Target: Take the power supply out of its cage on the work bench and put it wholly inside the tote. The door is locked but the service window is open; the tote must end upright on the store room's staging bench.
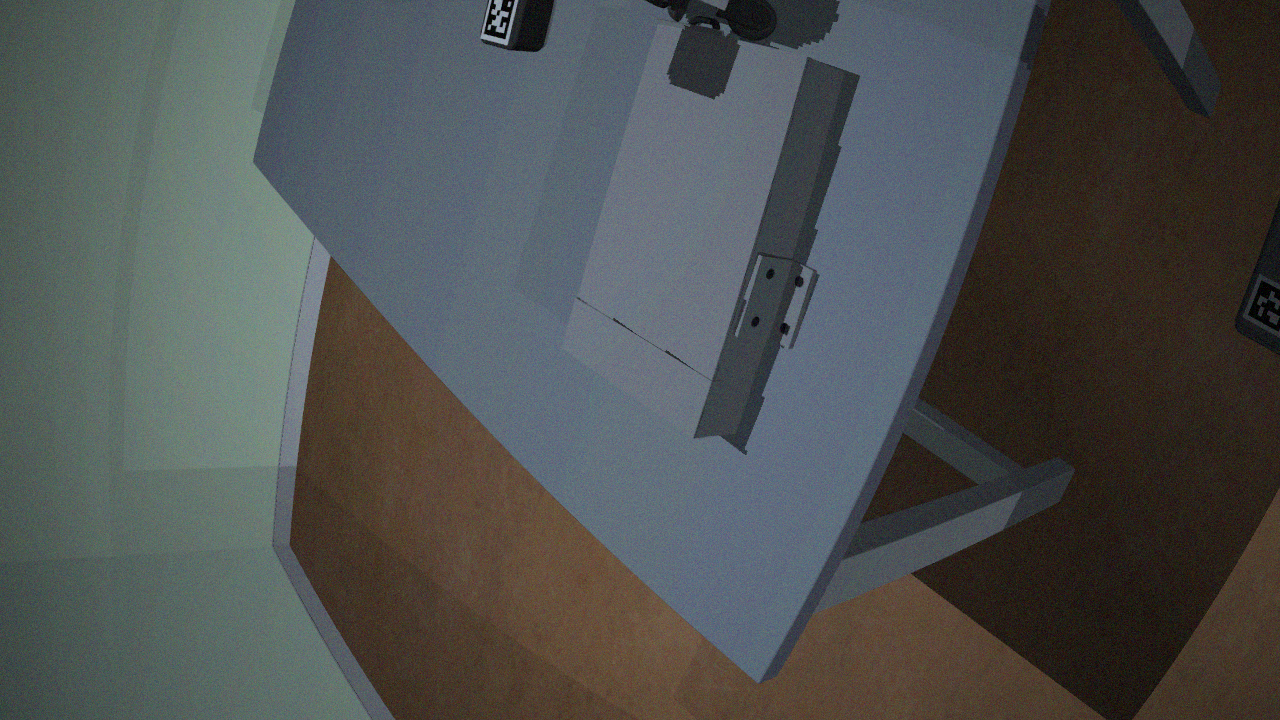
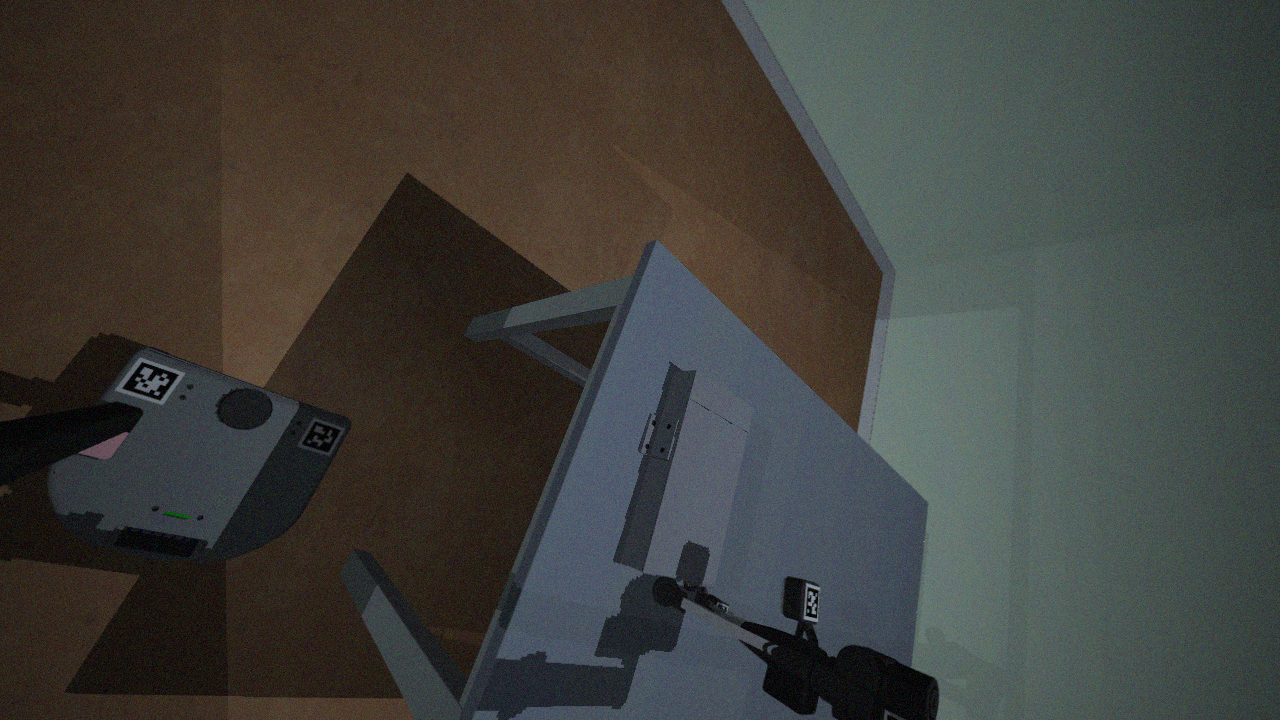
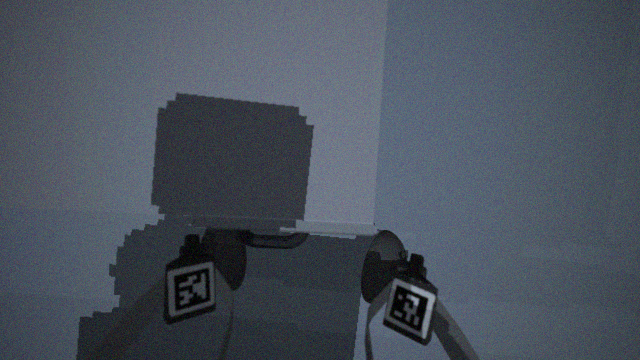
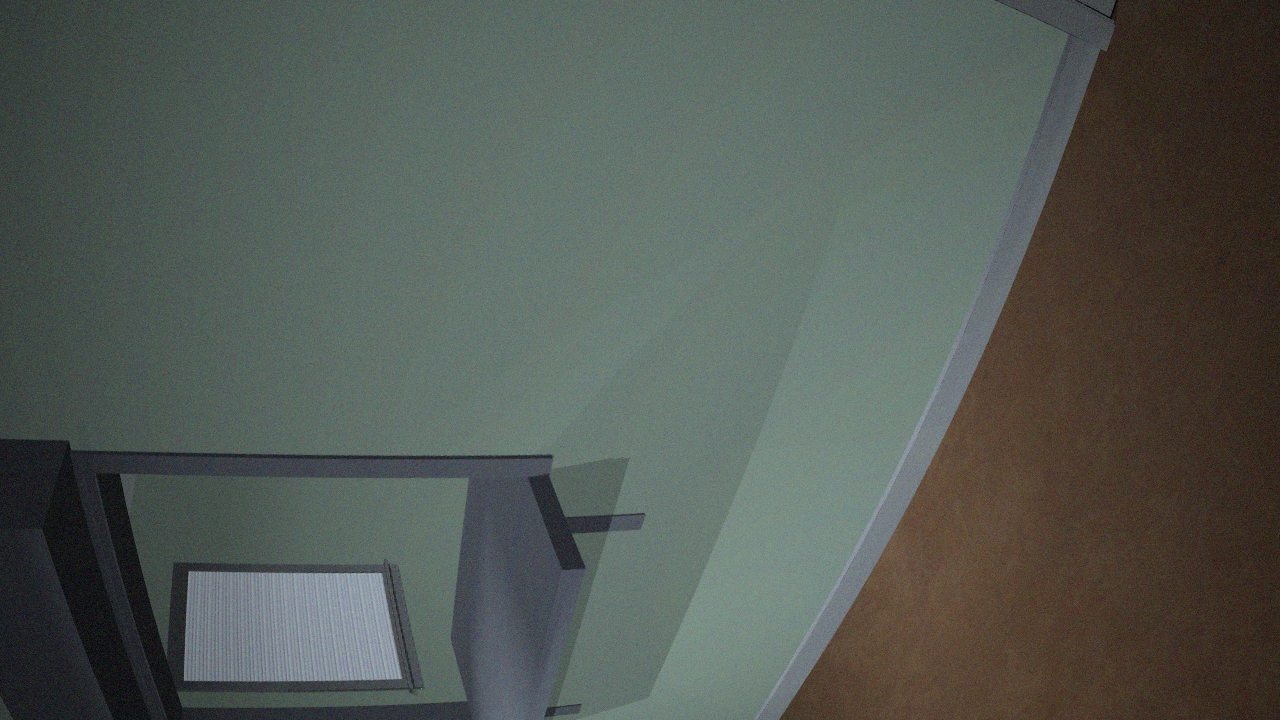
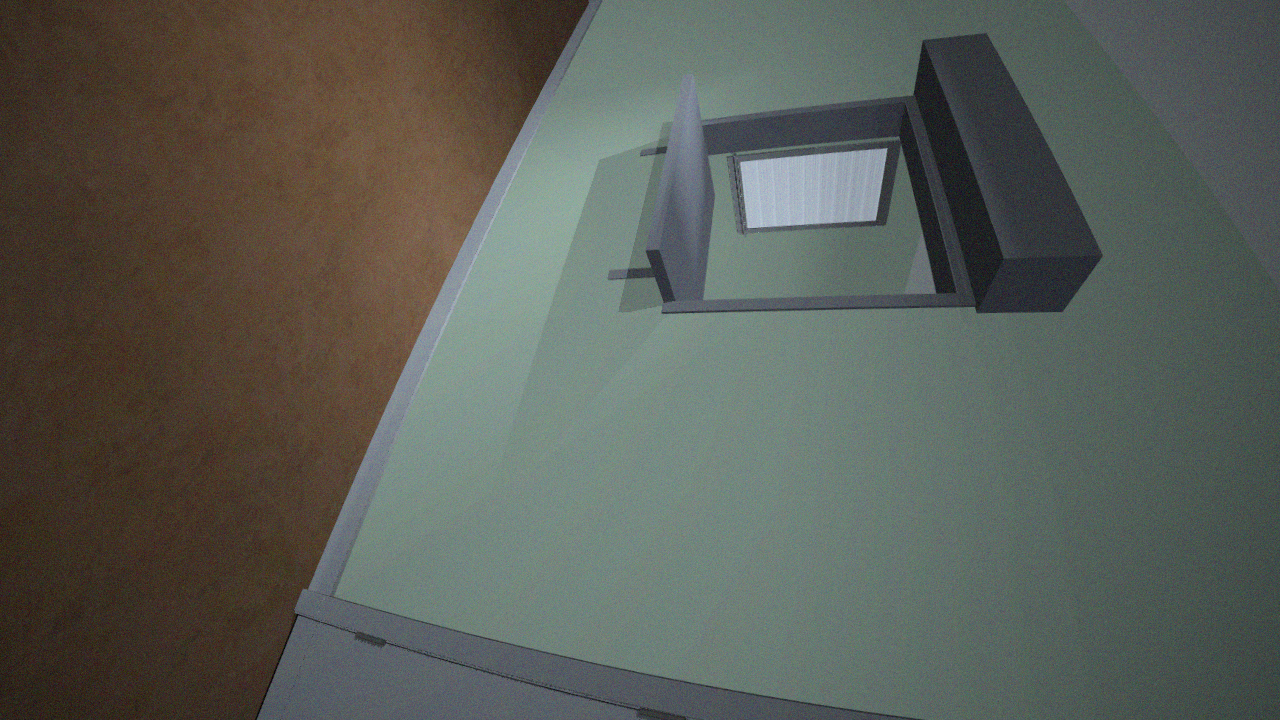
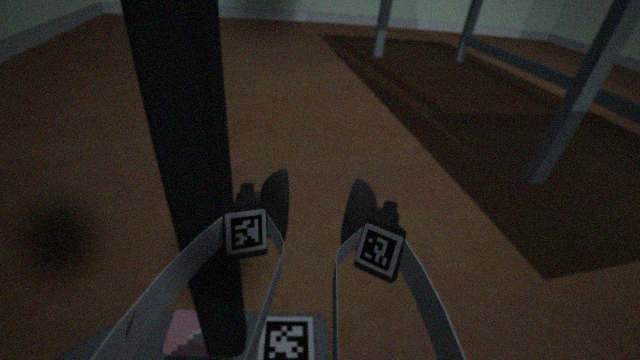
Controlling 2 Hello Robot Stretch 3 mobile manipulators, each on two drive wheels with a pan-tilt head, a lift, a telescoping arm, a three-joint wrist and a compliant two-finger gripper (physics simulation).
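A pale, flat-looking rectangle (image 1: 680,197) (image 2: 702,501) (image 3: 340,165) lies along the blue-grey bench (image 1: 429,205) (image 2: 832,510); whether it is part of the cage I cannot tell. Beside it is a grey angled bar (image 1: 810,143) (image 2: 646,510) with a holed bracket. My r1 gripper (image 1: 711,10) (image 2: 693,595) (image 3: 304,262) is open over one end of the rectangle. A dark handle (image 3: 275,241) shows at a thin pale edge between and beyond its fingertips. My r2 gripper (image 6: 315,212) is open and empty over the floor. The service window (image 4: 313,465) (image 5: 805,304) stands open. I cannot make out the power supply or tote.
Bench legs (image 1: 948,528) (image 2: 554,308) stand below the bench. A grey robot base (image 2: 196,465) stands beside it. The window has a side panel (image 4: 510,582) (image 5: 684,197) and a long box (image 5: 1020,170). A pale hinged door (image 5: 402,689) shows below. Table legs (image 6: 565,120) stand right of r2's gripper.
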